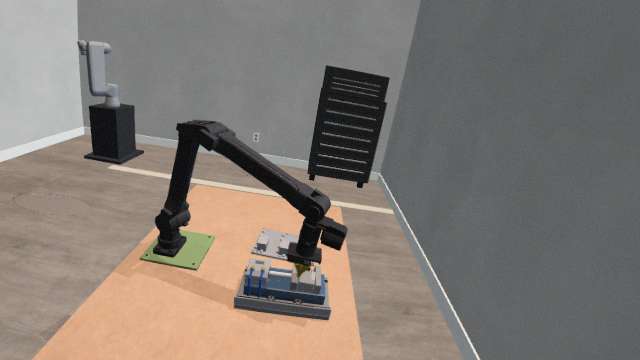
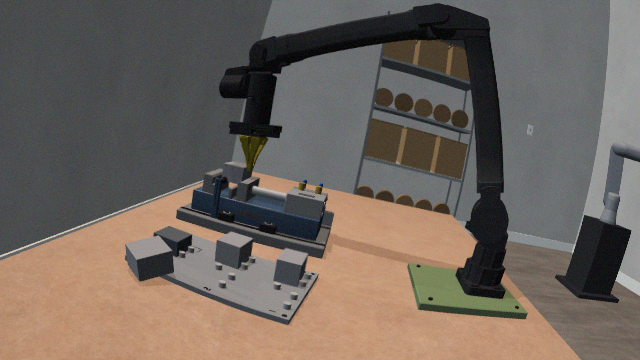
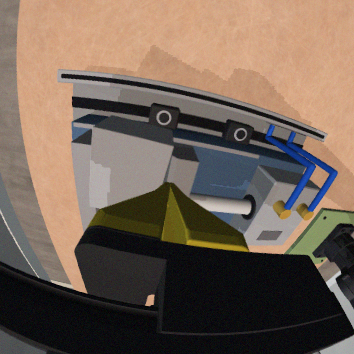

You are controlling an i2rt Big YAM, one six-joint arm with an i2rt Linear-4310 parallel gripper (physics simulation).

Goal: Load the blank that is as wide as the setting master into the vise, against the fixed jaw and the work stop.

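Frame: origin at the arm's base, x ahead, y left, z up, level; metres.
Where they show: gripper, fingertip midpoint: [image 1: 298, 275] [image 2: 249, 171] [image 3: 167, 189]; arm's base, link origin: [image 1: 170, 246] [image 2: 478, 286] [image 3: 332, 238].
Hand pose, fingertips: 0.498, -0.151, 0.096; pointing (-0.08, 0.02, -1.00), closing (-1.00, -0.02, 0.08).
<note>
Things, the pixels of their top centre, and the offset from my fingertips, as dx, dy, dz. "*": a spot on its surface instead.
- vise, top centre: [image 3: 201, 211] [image 2: 262, 180] [image 1: 287, 271] -0.036, +0.023, -0.008
- grey block, top centre: [image 3: 125, 179] [image 2: 238, 164] [image 1: 307, 276] +0.029, -0.008, +0.009
- work stop, surface spot: [image 2: 217, 197] * +0.028, +0.105, -0.045
- dark block, top centre: [image 2: 173, 233] +0.031, +0.296, -0.074
- pegged plate, top centre: [image 2: 222, 267] [image 1: 286, 245] -0.062, +0.303, -0.099
- vise's end block, surface spot: [image 3: 280, 200] * -0.111, -0.001, -0.010
The vise [image 1: 280, 284] [image 2: 270, 214] [image 3: 225, 172] stands on a grey base. A grey block [image 1: 306, 283] [image 2: 236, 171] [image 3: 132, 155] sits between the fixed jaw [image 2: 212, 181] and the moving jaw [image 2: 247, 189] [image 3: 182, 172], towards the side away from the work stop [image 2: 217, 197]. Whether it touches the fixed jaw is unclear. My gripper [image 1: 302, 275] [image 2: 250, 169] [image 3: 167, 189] is shut and empty, tips down beside the block at the moving jaw. A dark block [image 2: 172, 240] and grey blocks [image 2: 234, 250] [image 2: 291, 266] stand on the pegged plate [image 2: 250, 295]; a wider one [image 2: 150, 257] overlaps its corner. The master's identity is unclear.
Two blue lines [image 1: 260, 284] [image 3: 322, 192] rise to brass fittings on the vise's end block [image 2: 305, 202] [image 3: 280, 200]. The pegged plate lies alongside the vise. The arm stands on a green plate [image 1: 197, 250] [image 2: 435, 292]. A dark cabinet [image 1: 347, 130] and a second arm are farther off.
</note>
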